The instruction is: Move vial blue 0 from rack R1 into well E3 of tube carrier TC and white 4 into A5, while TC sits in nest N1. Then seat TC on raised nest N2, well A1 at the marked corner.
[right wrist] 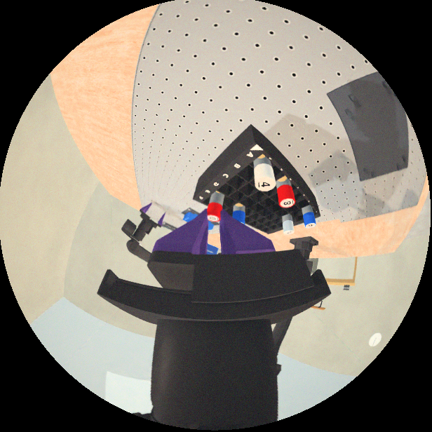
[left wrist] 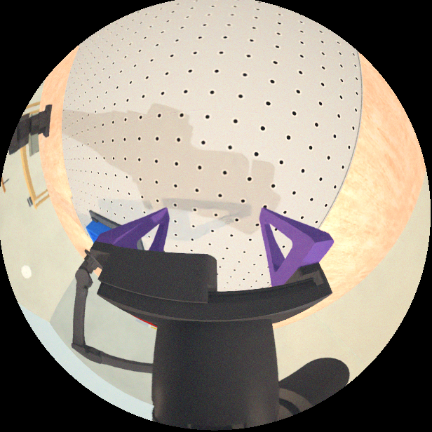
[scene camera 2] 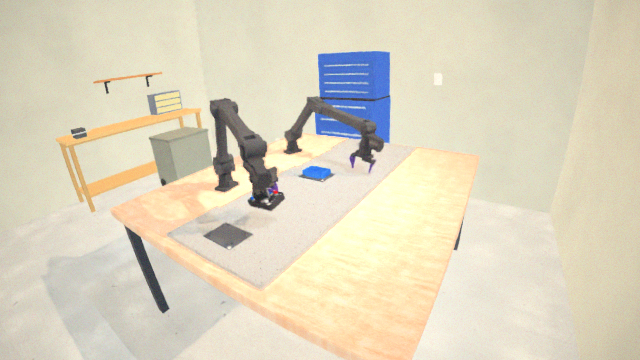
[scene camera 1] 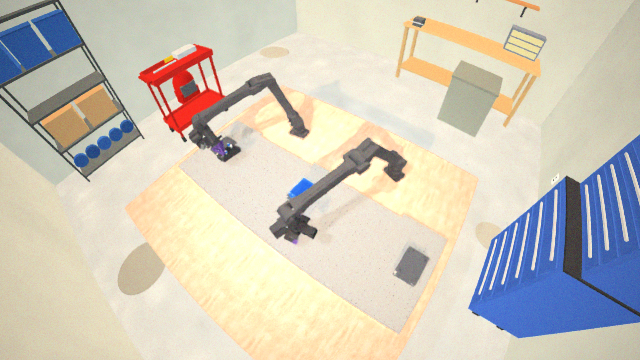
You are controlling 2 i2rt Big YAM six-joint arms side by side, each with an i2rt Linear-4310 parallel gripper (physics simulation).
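Frame: origin at the left arm's base, x right, y ahead, z up, level; centimetres.
Where they show: left gripper, fingertip midpoint: (scene camera 2: 360,170); right gripper, fingertip midpoint: (scene camera 2: 276,190) (scene camera 1: 224,154); left arm's base at its link origin: (scene camera 2: 292,151) (scene camera 1: 393,173); right arm's base at its link origin: (scene camera 2: 227,187) (scene camera 1: 299,132).
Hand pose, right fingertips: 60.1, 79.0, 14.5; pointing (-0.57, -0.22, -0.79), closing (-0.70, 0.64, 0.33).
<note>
Each offset is from my right fingertips to the centre of the thing, as dx, dy, dz. Level surfaces: height alone.
My right gripper (scene camera 1: 219,150) (scene camera 2: 273,190) (right wrist: 213,213) is shut on the black tube carrier TC (scene camera 1: 230,154) (scene camera 2: 267,202) (right wrist: 235,155) and holds it in the air, tilted in the right wrist view. A white vial marked 4 (right wrist: 264,176) stands near its triangle-marked corner; red, blue and pale vials stand in other wells. I cannot read the blue vials' numbers. A dark nest plate {+22.0, -3.4, -12.4} (scene camera 2: 227,236) (right wrist: 372,127) lies to one side below the carrier. Another dark nest plate {-106.9, -44.4, -11.2} (scene camera 1: 412,266) lies at the right in scene camera 1. My left gripper (scene camera 1: 295,240) (scene camera 2: 361,167) (left wrist: 214,212) is open and empty above the mat.
A blue block-like rack {-40.9, -26.9, -11.0} (scene camera 1: 301,187) (scene camera 2: 316,172) (left wrist: 95,231), perhaps R1, rests on a dark plate between the arms, partly behind the left arm in scene camera 1. The grey perforated mat {dz -13.2} (scene camera 1: 340,270) (scene camera 2: 280,250) (left wrist: 220,100) (right wrist: 225,75) lies on the wooden table {dz -14.5} (scene camera 1: 240,295) (scene camera 2: 390,240).
</note>
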